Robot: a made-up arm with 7 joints.
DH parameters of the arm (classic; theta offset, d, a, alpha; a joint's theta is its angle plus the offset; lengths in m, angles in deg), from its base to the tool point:
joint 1: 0 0.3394 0 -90
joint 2: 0 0 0 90
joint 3: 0 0.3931 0.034 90
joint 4: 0 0 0.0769 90
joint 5: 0 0.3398 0 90
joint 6: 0 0 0.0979 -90
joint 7: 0 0.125 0 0
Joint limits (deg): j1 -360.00..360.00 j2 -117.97..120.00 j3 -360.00..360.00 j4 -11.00..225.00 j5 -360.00..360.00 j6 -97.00..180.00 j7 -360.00..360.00
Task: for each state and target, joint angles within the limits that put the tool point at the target. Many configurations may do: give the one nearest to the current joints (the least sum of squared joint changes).
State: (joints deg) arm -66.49 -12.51 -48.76 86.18 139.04 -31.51 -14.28
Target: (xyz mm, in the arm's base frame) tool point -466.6 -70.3 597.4
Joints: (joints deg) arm -64.12 -29.73 -76.25 78.71 133.21 -22.99 -14.28
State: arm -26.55 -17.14 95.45 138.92 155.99 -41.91 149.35
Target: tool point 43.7 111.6 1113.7
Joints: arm -26.91 -8.00 85.31 173.41 145.60 -35.98 149.35
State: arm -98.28 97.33 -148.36 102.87 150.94 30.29 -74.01
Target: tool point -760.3 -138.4 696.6
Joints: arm -148.96 82.91 -135.18 126.52 151.21 43.30 -74.01
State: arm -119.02 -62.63 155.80 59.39 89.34 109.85 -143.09
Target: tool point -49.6 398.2 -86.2
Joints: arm -97.84 -85.05 174.82 71.46 95.11 103.94 -143.09
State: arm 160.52 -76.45 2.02 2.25 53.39 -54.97 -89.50
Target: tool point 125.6 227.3 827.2
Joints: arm 174.12 -61.58 -18.15 52.06 43.62 -44.21 -89.50
